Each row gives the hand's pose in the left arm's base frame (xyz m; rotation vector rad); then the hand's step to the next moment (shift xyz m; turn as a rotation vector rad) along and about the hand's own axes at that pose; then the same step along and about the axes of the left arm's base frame.
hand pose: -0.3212 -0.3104 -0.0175 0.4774 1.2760 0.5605
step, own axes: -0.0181 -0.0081 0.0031 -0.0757 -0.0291 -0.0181
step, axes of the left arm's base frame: 0.0006 -0.0178 0.0093 -0.0285 -0.0699 0.0347
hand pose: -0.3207 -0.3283 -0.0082 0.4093 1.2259 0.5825
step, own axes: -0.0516 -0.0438 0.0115 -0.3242 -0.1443 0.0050
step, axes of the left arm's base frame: 0.0080 -0.0661 0.0166 -0.0395 -0.3136 0.1613
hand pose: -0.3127 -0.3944 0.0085 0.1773 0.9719 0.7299
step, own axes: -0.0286 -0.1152 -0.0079 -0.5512 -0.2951 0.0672
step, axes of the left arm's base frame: 0.0394 -0.1062 -0.0365 0.0040 -0.5603 0.2855
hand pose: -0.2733 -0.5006 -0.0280 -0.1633 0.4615 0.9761
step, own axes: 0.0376 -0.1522 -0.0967 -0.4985 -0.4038 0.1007
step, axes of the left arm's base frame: 0.1144 -0.0888 -0.1138 0.1289 -0.5696 0.2840
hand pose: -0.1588 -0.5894 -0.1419 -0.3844 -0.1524 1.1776
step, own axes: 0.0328 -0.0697 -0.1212 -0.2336 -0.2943 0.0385
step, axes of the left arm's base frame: 0.1112 -0.0185 -0.0890 0.1545 -0.3031 0.1640
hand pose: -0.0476 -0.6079 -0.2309 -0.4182 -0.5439 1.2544
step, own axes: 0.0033 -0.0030 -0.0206 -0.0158 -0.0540 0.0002
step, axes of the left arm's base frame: 0.0153 0.0023 -0.0143 0.0382 -0.0295 0.0288
